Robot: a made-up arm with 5 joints. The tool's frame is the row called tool. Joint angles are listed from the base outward. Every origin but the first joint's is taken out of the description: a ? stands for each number. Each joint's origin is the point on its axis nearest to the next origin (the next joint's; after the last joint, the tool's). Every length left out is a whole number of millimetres.
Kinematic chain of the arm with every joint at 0, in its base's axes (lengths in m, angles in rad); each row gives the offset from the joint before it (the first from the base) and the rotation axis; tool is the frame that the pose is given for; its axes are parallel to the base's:
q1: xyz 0.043 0 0.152 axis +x
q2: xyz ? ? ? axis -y
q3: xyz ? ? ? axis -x
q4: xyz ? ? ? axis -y
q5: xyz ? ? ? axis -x
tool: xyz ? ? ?
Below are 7 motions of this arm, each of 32 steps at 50 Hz.
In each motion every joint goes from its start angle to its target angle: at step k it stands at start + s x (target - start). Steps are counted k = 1, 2, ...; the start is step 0. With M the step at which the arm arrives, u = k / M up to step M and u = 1 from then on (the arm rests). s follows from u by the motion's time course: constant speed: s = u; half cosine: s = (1 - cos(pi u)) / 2; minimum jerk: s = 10 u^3 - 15 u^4 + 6 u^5.
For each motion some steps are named. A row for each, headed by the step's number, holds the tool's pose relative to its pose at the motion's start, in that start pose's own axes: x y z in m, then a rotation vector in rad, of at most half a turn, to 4 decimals.
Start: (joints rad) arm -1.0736 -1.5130 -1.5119 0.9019 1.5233
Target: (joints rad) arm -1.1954 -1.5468 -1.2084 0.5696 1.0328
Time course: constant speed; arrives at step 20
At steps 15, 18, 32:
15: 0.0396 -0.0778 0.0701 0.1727 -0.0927 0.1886
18: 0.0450 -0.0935 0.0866 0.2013 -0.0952 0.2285
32: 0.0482 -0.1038 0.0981 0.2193 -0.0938 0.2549

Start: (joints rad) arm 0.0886 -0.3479 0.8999 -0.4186 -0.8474
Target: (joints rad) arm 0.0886 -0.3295 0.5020 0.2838 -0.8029
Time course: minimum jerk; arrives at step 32
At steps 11, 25, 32:
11: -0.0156 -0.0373 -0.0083 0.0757 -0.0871 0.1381
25: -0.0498 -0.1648 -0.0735 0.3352 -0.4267 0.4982
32: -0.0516 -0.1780 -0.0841 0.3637 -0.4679 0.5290

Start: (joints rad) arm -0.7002 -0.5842 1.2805 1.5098 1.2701
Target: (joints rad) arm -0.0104 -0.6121 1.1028 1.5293 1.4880
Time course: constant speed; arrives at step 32
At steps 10, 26, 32:
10: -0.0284 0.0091 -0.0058 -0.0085 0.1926 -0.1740
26: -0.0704 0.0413 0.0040 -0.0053 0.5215 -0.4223
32: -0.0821 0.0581 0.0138 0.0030 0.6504 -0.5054

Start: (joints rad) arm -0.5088 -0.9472 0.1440 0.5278 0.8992
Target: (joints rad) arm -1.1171 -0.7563 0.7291 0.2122 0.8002
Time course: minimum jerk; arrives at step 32
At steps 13, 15, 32:
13: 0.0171 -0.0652 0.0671 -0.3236 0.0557 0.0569
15: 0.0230 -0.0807 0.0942 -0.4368 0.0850 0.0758
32: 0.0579 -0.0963 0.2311 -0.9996 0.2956 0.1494

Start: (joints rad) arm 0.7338 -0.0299 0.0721 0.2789 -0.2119
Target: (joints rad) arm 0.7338 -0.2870 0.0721 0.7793 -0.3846
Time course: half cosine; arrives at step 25
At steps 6, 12, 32:
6: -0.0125 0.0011 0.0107 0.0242 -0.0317 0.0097
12: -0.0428 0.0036 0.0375 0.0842 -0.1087 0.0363
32: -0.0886 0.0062 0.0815 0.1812 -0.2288 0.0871

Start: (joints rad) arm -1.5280 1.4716 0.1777 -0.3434 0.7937
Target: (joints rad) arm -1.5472 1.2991 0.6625 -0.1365 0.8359
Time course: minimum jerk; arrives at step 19
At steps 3, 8, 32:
3: -0.0031 -0.0030 0.0040 -0.0159 0.0016 -0.0034
8: -0.0330 -0.0325 0.0497 -0.1863 0.0111 -0.0327
32: -0.0760 -0.0734 0.1542 -0.5359 -0.0136 -0.0579

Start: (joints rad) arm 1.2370 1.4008 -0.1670 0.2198 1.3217
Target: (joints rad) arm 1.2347 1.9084 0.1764 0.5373 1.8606
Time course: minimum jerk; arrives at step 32
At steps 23, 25, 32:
23: 0.1574 -0.0604 -0.0142 -0.7158 -0.1273 -0.7216
25: 0.1651 -0.0683 -0.0121 -0.7674 -0.1215 -0.7815
32: 0.1727 -0.0772 -0.0092 -0.8240 -0.1123 -0.8488

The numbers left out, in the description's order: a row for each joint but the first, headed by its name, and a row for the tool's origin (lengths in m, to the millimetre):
q2: 0 0.034 -0.055
q3: -0.158 0 -0.383
q4: 0 -0.42 0.058
q5: -0.007 0 0.096
tool: 0 0.115 0

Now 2 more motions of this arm.
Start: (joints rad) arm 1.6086 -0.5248 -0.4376 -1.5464 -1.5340
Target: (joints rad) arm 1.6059 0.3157 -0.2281 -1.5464 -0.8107
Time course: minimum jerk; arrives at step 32
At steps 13, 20, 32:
13: -0.0516 0.1214 -0.0408 -0.3457 -0.1055 0.2417
20: -0.1349 0.2219 -0.1033 -0.7276 -0.3118 0.5135
32: -0.1961 0.2639 -0.1486 -0.9604 -0.5056 0.6843

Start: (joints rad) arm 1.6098 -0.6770 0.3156 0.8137 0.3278
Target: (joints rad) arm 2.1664 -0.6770 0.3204 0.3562 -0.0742
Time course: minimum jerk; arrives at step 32
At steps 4, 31, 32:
4: 0.0004 0.0017 -0.0006 0.0151 0.0057 0.0005
31: 0.0484 0.0928 -0.0212 0.9407 0.3378 0.0837
32: 0.0484 0.0928 -0.0213 0.9410 0.3379 0.0837

